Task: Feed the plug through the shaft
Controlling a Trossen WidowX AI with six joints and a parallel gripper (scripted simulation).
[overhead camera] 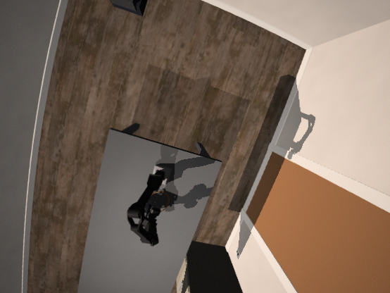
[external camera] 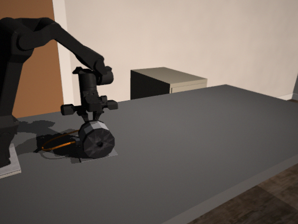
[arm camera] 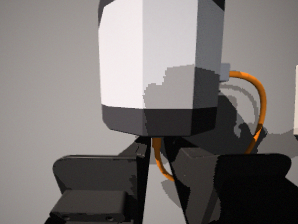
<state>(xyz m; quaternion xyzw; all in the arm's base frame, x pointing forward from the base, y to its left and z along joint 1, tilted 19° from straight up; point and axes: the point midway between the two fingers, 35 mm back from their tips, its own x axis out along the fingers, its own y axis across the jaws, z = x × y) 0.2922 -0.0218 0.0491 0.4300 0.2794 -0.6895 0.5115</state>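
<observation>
Right now the grey plug is 10 mm behind my hand, 20 mm to the right of it and 40 mm below it. Also, from my hand: thin grey plate (20 mm behind, 60 mm to the right, 90 mm below).
</observation>
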